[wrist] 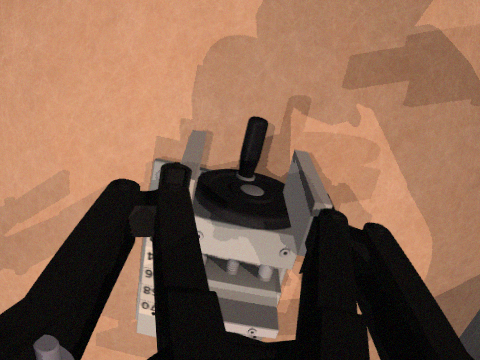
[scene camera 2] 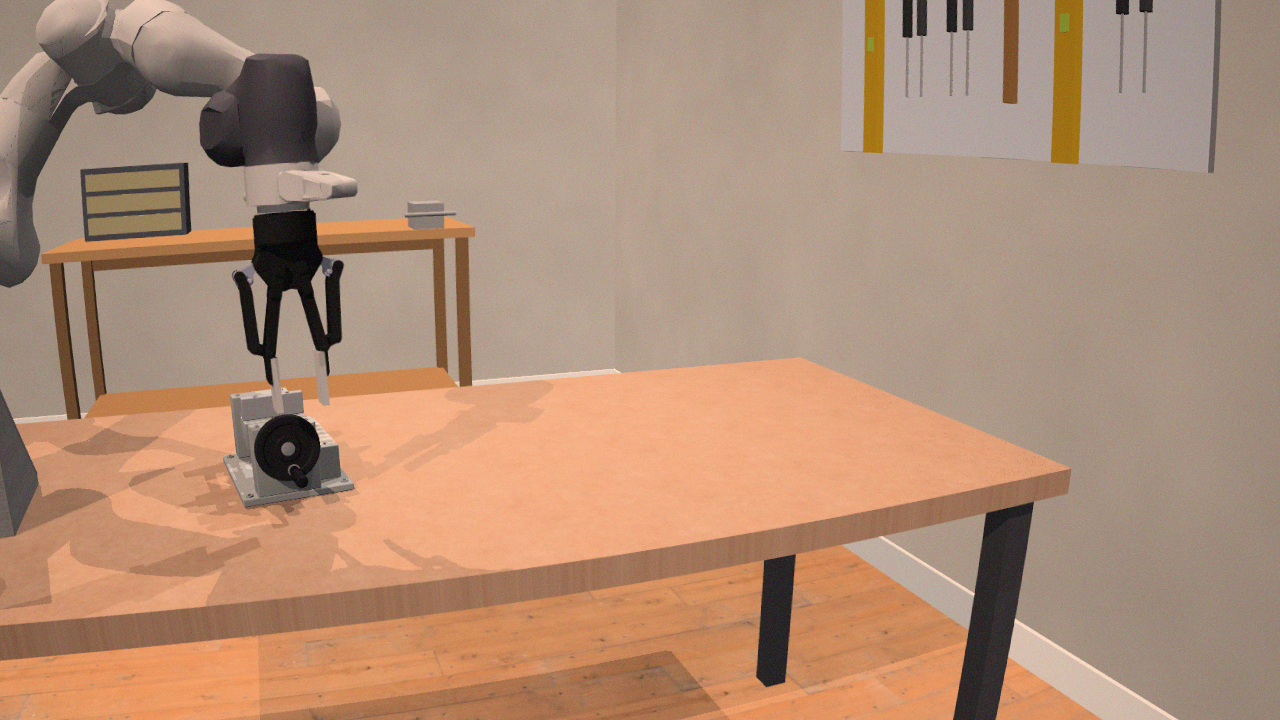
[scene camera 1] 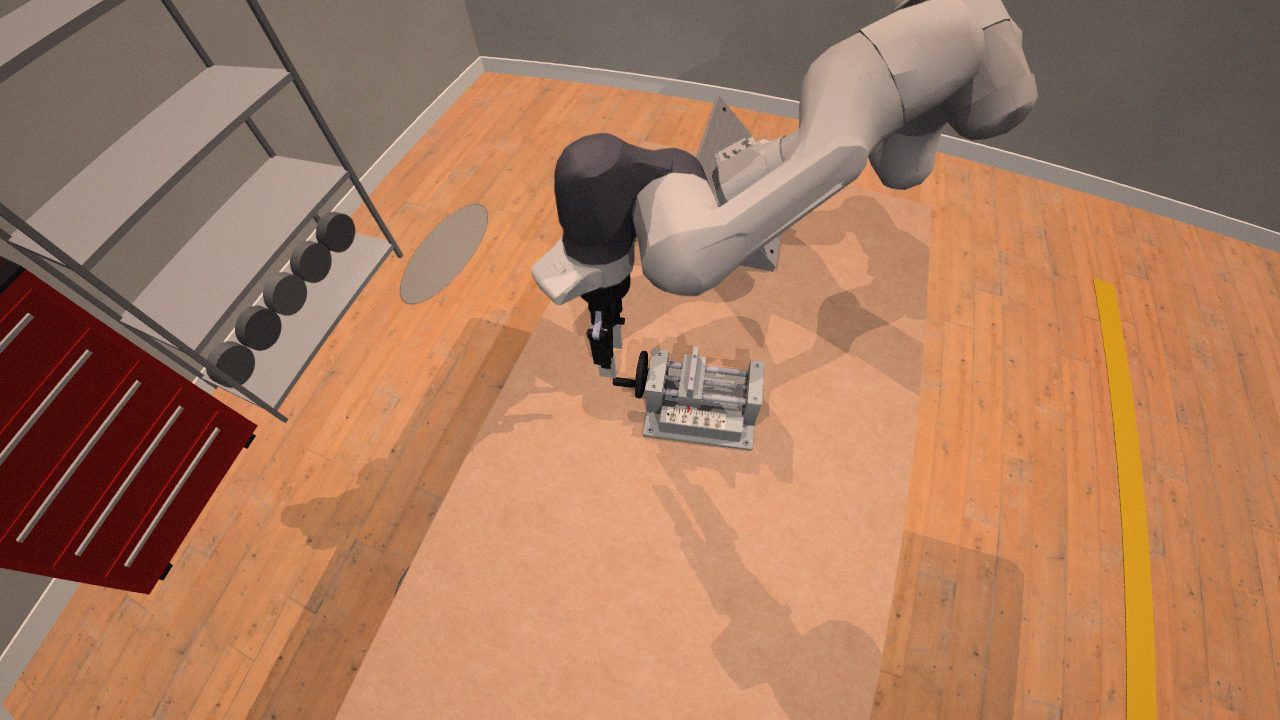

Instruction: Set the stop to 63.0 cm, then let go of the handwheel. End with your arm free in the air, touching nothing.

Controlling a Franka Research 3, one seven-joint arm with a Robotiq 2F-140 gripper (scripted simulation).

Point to a handwheel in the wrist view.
At 258,202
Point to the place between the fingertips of my gripper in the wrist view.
245,162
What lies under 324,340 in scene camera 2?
My gripper.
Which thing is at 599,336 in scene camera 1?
My gripper.
